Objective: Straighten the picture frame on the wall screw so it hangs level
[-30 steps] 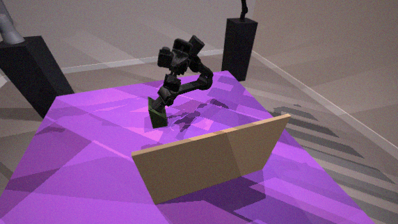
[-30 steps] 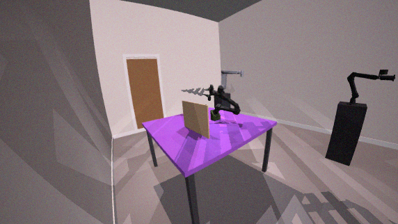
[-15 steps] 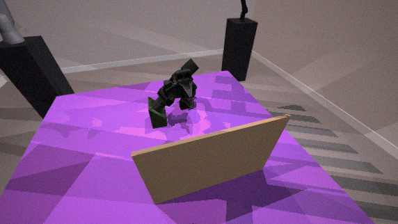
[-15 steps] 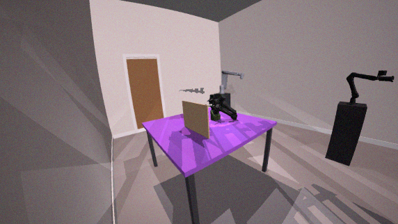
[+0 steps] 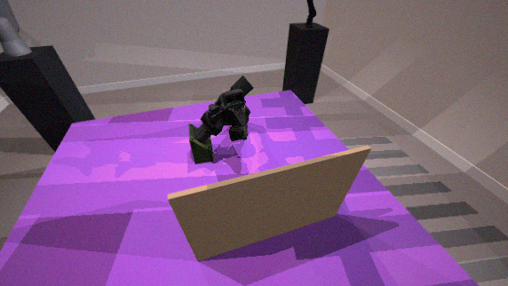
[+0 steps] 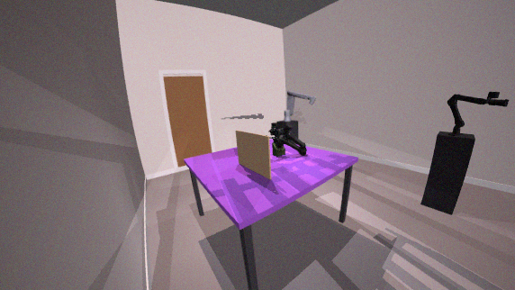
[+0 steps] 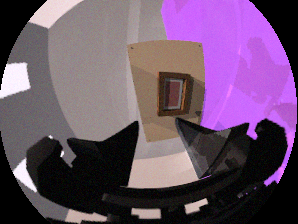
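Right now my gripper tip is 19 cm short of the picture frame, 2 cm to the right of it and 9 cm above it. From my gripper tip the other things lie so: wall panel 20 cm ahead, 3 cm to the left, 11 cm below.
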